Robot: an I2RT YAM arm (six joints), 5 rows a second.
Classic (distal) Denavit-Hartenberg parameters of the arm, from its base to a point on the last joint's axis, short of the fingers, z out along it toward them. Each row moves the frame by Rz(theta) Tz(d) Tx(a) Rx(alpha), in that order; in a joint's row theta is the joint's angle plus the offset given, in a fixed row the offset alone. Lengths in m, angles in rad.
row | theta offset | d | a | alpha
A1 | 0 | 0.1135 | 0.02 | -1.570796
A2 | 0 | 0 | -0.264 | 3.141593
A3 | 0.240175 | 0 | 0.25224 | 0
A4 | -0.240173 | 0 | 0.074 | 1.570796
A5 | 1.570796 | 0 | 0 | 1.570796
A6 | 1.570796 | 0.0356 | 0 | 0
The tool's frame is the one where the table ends.
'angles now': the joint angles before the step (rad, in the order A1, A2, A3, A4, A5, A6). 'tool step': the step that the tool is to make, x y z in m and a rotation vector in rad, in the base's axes. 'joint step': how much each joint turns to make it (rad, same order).
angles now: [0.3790 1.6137 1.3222 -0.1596 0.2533 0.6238]
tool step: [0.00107 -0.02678 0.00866 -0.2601 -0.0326 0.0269]
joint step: [-0.0653 -0.0313 -0.0046 -0.0103 0.0268 -0.2804]
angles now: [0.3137 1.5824 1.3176 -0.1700 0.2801 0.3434]
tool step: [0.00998 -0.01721 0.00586 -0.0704 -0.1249 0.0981]
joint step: [-0.0617 -0.0020 -0.0321 0.1656 -0.1125 -0.1568]
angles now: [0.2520 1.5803 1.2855 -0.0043 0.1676 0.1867]
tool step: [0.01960 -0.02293 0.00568 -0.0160 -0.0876 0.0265]
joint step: [-0.0772 0.0455 0.0323 0.1027 -0.0917 -0.0596]
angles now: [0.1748 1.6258 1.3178 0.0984 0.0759 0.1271]
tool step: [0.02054 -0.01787 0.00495 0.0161 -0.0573 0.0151]
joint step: [-0.0579 0.0629 0.0630 0.0592 -0.0731 -0.0056]
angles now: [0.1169 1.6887 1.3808 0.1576 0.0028 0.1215]
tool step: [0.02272 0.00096 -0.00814 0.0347 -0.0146 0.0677]
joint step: [-0.0106 0.0883 0.0626 0.0450 -0.0822 0.0216]
